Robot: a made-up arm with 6 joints. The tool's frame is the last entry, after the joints. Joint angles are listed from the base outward. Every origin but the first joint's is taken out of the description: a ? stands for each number. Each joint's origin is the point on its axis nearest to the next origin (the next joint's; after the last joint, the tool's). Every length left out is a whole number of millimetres.
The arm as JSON. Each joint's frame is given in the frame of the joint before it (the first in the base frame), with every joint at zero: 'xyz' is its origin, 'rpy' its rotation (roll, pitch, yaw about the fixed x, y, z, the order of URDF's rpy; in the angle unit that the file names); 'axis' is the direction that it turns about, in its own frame. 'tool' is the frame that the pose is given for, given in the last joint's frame.
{
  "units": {
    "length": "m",
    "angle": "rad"
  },
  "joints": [
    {
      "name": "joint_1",
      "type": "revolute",
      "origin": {
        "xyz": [
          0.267,
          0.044,
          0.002
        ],
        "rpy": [
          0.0,
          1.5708,
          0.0
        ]
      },
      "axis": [
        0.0,
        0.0,
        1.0
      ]
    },
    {
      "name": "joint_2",
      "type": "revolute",
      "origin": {
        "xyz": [
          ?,
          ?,
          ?
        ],
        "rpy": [
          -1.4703,
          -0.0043,
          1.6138
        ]
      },
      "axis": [
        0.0,
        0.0,
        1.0
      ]
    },
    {
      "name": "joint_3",
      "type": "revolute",
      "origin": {
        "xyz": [
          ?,
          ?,
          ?
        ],
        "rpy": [
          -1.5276,
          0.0,
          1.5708
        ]
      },
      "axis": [
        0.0,
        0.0,
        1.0
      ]
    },
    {
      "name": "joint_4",
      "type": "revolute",
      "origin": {
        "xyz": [
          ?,
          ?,
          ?
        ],
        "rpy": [
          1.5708,
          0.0,
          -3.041
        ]
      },
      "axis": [
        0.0,
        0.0,
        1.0
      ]
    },
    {
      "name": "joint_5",
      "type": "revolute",
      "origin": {
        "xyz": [
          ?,
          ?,
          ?
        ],
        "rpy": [
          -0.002,
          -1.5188,
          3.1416
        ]
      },
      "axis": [
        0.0,
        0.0,
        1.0
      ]
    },
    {
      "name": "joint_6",
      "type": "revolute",
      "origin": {
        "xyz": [
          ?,
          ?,
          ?
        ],
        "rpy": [
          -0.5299,
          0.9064,
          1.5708
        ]
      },
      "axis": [
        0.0,
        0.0,
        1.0
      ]
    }
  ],
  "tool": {
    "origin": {
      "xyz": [
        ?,
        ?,
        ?
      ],
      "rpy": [
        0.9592,
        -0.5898,
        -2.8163
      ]
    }
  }
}
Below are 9 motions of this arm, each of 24 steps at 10 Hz.
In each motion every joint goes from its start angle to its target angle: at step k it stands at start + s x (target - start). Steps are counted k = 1, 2, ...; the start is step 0. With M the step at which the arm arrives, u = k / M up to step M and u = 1 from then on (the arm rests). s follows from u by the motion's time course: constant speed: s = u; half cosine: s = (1 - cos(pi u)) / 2; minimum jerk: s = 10 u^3 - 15 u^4 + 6 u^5.
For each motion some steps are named. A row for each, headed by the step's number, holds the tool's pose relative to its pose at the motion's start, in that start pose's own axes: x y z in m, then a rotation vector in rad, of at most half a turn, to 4 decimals.
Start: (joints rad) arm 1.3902 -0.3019 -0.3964 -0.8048 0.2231 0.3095
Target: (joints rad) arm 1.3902 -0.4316 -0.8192 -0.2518 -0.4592 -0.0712
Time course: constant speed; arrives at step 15
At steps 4, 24:
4: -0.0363 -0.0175 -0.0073 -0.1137 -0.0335 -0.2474
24: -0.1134 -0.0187 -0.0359 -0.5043 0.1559 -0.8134

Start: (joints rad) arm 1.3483 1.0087 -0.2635 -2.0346 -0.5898 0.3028
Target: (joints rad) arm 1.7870 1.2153 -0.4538 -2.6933 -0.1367 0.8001
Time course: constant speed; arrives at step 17
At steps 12, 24:
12: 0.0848 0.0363 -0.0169 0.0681 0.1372 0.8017
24: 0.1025 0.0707 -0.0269 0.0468 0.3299 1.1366

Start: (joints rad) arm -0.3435 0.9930 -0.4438 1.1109 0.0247 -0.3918
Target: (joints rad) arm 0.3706 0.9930 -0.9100 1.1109 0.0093 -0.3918
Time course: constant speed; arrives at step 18
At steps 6, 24:
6: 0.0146 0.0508 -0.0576 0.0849 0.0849 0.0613
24: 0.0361 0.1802 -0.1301 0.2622 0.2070 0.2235

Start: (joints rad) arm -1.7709 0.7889 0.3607 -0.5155 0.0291 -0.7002
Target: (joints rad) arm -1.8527 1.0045 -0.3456 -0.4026 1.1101 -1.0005
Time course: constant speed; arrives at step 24
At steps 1, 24:
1: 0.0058 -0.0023 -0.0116 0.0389 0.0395 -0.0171
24: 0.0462 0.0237 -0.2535 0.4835 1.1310 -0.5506

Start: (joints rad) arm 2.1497 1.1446 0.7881 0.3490 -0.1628 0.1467
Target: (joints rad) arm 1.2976 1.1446 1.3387 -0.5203 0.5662 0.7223
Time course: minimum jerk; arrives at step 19
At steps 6, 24:
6: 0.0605 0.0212 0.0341 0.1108 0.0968 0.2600
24: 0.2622 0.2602 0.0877 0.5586 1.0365 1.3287

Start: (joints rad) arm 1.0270 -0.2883 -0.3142 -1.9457 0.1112 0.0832
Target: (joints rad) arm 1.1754 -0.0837 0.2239 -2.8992 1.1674 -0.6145
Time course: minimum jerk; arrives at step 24
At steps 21, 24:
21: 0.1411 0.1475 -0.1038 0.0757 0.3646 0.4026
24: 0.1415 0.1498 -0.1074 0.0716 0.3776 0.4014

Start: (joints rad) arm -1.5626 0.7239 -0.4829 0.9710 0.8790 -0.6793
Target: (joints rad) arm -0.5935 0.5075 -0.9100 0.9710 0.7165 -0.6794
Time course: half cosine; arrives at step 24
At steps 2, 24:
2: 0.0005 -0.0016 -0.0066 0.0017 0.0105 -0.0034
24: -0.0869 0.0462 -0.3973 0.0944 0.7042 0.0252

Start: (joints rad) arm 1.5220 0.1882 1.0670 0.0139 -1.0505 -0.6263
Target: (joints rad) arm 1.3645 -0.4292 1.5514 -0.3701 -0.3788 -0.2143
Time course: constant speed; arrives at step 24
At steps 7, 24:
7: 0.0262 -0.0787 0.0534 0.0687 -0.0346 -0.0318
24: 0.0996 -0.1920 0.2463 0.2400 -0.2248 0.1560

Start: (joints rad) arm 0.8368 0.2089 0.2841 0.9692 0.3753 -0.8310
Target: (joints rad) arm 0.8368 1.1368 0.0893 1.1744 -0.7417 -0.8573
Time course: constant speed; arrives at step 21
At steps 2, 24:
2: 0.0134 0.0418 -0.0144 -0.0601 -0.0226 0.1086
24: -0.0744 0.4559 -0.0716 -0.3694 -0.6372 1.1316

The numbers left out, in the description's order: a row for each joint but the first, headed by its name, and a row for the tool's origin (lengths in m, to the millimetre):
joint_2: 0.101 -0.034 0.0
joint_3: -0.312 0.01 0.0
joint_4: 0.039 -0.173 0.0
joint_5: 0.044 0.144 0.0
joint_6: -0.008 -0.009 0.0
tool: -0.06 0.042 0.0

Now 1 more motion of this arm.
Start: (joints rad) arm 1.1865 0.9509 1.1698 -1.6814 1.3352 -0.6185
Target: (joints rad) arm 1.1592 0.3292 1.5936 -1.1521 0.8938 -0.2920
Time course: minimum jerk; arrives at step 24
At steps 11, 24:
11: -0.0236 0.1042 0.0395 -0.3240 -0.1002 -0.1690
24: -0.0029 0.2784 0.0506 -0.8349 -0.1062 -0.3542

